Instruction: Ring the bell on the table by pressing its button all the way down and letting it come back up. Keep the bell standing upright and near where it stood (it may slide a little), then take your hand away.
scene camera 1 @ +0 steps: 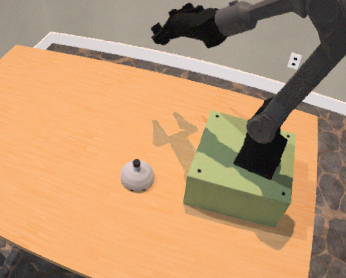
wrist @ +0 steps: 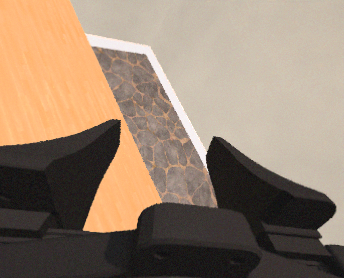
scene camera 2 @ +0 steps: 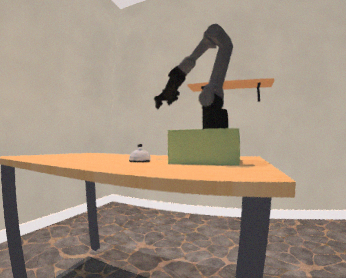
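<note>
A light grey dome bell (scene camera 1: pixel 137 178) (scene camera 2: pixel 139 154) stands upright on the orange wooden table (scene camera 1: pixel 75 125) (scene camera 2: pixel 215 173) (wrist: pixel 40 65). Its black button (scene camera 1: pixel 136 163) (scene camera 2: pixel 140 145) sticks up from the top. The bell does not show in the wrist view. My gripper (scene camera 1: pixel 157 33) (scene camera 2: pixel 165 102) (wrist: pixel 166 139) is open, with nothing between its fingers. It hangs high above the table, well apart from the bell, tilted downward. In scene camera 2 it is above and to the right of the bell.
A green block (scene camera 1: pixel 235 206) (scene camera 2: pixel 204 146) under the arm's base stands to the right of the bell in both scene views. Behind the arm, an orange board (scene camera 2: pixel 245 84) shows against the wall. The table's edge and stone-patterned floor (wrist: pixel 145 110) cross the wrist view.
</note>
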